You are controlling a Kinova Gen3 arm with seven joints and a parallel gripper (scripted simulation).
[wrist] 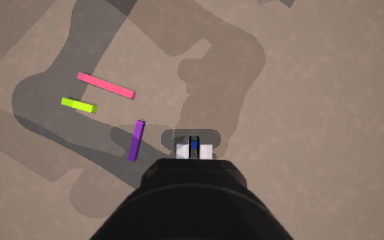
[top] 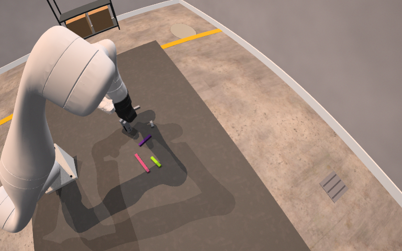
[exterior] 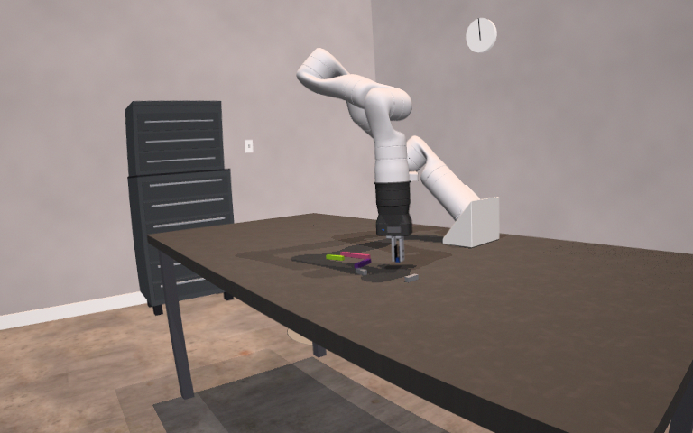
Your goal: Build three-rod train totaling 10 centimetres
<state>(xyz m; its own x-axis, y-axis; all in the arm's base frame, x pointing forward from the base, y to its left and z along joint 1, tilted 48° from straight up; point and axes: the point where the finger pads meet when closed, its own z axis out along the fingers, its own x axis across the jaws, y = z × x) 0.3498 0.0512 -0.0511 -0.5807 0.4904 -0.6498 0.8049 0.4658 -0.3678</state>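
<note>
Now: hand 5 cm short of the purple rod, 7 cm to the left of it and 3 cm above it. Round my hand: lime rod: 6 cm ahead, 17 cm to the right, 3 cm below; pink rod: 1 cm ahead, 16 cm to the right, 3 cm below; blue rod: 2 cm below.
</note>
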